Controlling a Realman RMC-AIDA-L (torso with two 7-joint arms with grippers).
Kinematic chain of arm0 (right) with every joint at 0, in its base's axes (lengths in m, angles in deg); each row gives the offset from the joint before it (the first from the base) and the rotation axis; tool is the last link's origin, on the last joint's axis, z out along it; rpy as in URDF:
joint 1: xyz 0 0 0.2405 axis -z
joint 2: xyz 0 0 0 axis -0.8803 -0.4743 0
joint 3: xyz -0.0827 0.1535 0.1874 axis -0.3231 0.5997 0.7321
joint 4: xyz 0 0 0 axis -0.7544 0.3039 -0.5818
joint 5: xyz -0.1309 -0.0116 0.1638 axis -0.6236 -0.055 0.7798
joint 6: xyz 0 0 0 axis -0.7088 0.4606 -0.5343
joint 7: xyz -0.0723 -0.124 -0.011 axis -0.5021 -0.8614 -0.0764
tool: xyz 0 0 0 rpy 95.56 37.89 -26.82
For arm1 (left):
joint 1: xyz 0 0 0.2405 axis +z
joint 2: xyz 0 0 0 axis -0.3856 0.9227 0
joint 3: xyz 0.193 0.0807 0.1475 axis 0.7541 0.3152 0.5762
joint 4: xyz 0 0 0 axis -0.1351 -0.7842 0.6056
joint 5: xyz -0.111 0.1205 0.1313 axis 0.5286 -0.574 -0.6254
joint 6: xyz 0 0 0 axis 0.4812 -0.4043 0.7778
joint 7: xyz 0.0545 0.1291 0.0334 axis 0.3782 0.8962 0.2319
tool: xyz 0 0 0 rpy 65.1 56.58 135.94
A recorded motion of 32 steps. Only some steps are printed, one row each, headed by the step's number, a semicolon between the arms.
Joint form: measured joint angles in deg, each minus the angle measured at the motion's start. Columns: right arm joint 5, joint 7, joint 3, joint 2, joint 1, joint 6, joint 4; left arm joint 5, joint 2, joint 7, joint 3, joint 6, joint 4, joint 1.
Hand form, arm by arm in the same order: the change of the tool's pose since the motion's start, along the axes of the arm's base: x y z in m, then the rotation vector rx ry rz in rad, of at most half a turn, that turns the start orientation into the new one. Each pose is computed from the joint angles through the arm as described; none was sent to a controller.
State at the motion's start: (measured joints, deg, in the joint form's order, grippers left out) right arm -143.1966 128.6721 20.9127 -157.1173 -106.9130 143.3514 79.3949; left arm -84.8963 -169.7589 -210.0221 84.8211 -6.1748 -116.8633 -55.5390
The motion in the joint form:
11: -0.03 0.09 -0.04 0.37 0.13 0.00 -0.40; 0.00 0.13 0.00 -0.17 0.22 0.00 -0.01
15: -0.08 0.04 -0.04 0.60 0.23 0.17 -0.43; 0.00 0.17 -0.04 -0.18 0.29 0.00 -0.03
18: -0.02 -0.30 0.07 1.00 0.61 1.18 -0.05; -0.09 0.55 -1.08 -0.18 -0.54 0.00 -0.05
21: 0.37 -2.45 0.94 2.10 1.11 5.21 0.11; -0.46 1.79 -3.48 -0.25 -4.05 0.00 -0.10
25: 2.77 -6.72 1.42 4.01 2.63 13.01 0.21; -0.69 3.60 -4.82 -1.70 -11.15 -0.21 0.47
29: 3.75 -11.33 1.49 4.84 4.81 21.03 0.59; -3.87 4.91 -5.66 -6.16 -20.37 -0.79 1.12
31: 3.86 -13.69 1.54 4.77 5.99 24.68 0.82; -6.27 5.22 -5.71 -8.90 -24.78 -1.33 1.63
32: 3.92 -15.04 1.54 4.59 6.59 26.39 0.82; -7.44 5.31 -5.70 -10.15 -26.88 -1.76 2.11
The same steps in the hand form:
11: 0.0026 -0.0008 0.0016 -0.0008 -0.0023 -0.0074; -0.0008 0.0008 0.0017 0.0065 0.0026 0.0023
15: 0.0039 -0.0011 0.0033 -0.0016 -0.0048 -0.0091; -0.0010 0.0011 0.0021 0.0079 0.0034 0.0030
18: 0.0061 -0.0031 0.0072 -0.0078 -0.0050 -0.0096; -0.0009 0.0005 0.0043 -0.0002 -0.0071 0.0138
21: 0.0082 -0.0105 0.0142 -0.0531 0.0133 0.0040; 0.0005 -0.0032 0.0109 -0.0387 -0.0386 0.0319
25: 0.0103 -0.0277 0.0241 -0.1446 0.0704 0.0399; 0.0016 -0.0145 0.0231 -0.1002 -0.0972 0.0336
29: 0.0149 -0.0527 0.0275 -0.2594 0.1232 0.0762; 0.0010 -0.0333 0.0360 -0.1806 -0.1628 0.0418
31: 0.0170 -0.0664 0.0265 -0.3167 0.1514 0.0946; -0.0011 -0.0449 0.0414 -0.2192 -0.1894 0.0494
32: 0.0179 -0.0735 0.0246 -0.3464 0.1681 0.1063; -0.0031 -0.0517 0.0440 -0.2369 -0.2007 0.0558

